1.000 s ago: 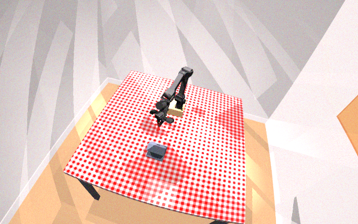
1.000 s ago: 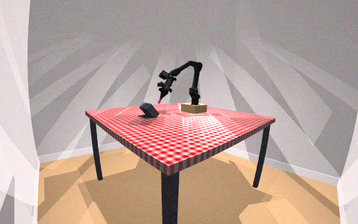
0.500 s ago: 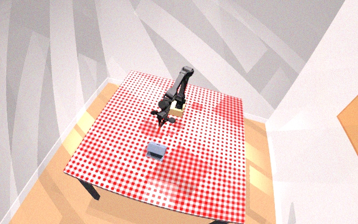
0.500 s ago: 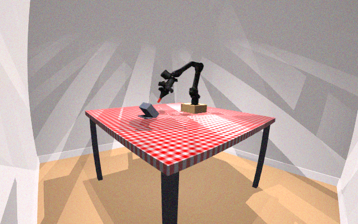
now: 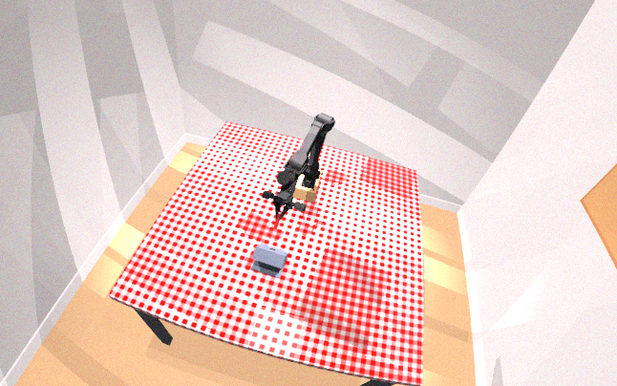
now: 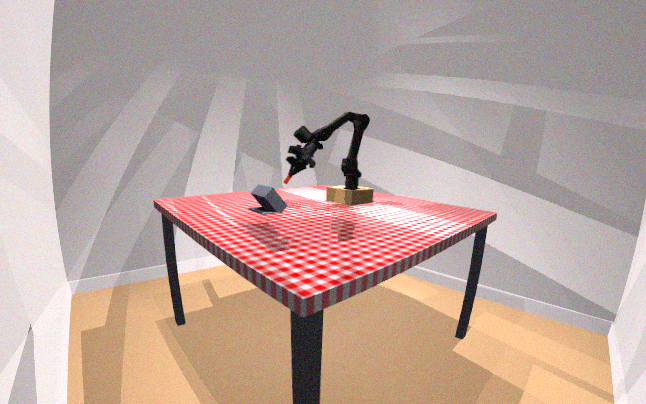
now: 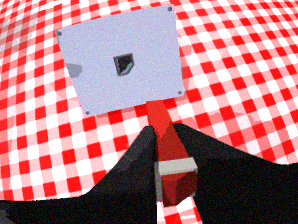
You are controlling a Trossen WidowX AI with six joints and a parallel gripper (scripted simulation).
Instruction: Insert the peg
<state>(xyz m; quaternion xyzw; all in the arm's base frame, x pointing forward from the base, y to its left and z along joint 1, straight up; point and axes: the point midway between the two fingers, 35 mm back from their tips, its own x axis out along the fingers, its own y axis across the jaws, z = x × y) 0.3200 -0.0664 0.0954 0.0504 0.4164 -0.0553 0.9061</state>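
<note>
Right now my gripper tip is 120 mm short of the panel, 10 mm to the right of it and 100 mm above it. Round my gripper tip: peg (10 mm behind, 10 mm above).
</note>
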